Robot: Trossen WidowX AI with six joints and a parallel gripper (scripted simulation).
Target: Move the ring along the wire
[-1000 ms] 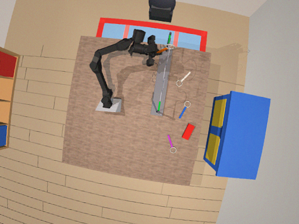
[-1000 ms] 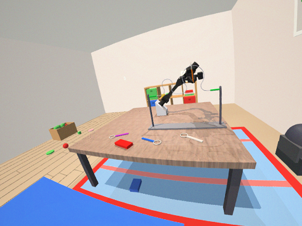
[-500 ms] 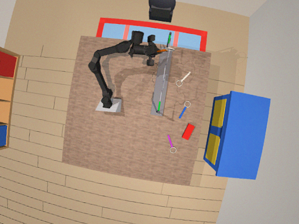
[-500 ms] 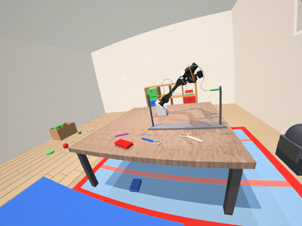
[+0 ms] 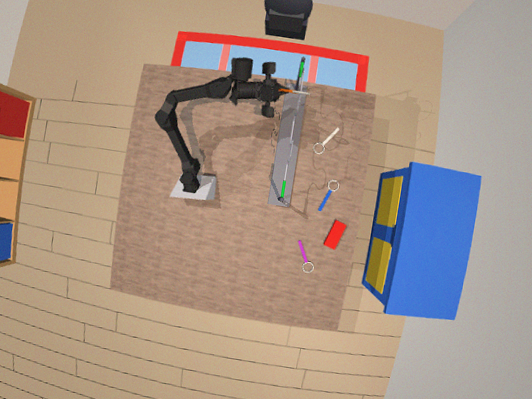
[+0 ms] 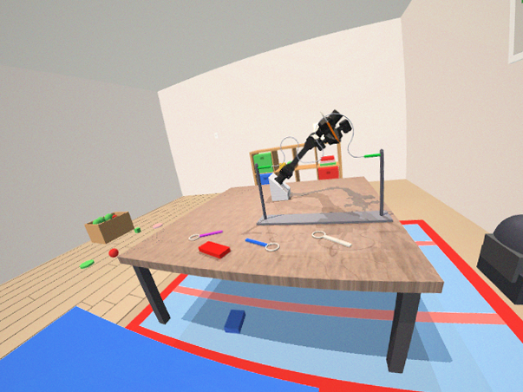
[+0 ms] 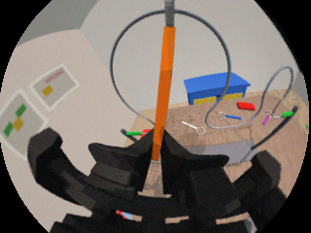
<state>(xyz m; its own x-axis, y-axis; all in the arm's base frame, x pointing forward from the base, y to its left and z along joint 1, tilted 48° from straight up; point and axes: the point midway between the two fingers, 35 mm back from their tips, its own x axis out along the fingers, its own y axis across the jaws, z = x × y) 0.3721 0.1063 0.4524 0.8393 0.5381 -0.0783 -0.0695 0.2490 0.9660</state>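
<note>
Now: gripper tip 8 cm below the orange-handled ring, 4 cm to the left of it and 2 cm short of it. Round my gripper tip: red block: 54 cm to the right, 35 cm below, 35 cm ahead; then white-handled ring: 36 cm below, 22 cm ahead, 8 cm to the right; then blue-handled ring: 36 cm below, 33 cm to the right, 28 cm ahead.
</note>
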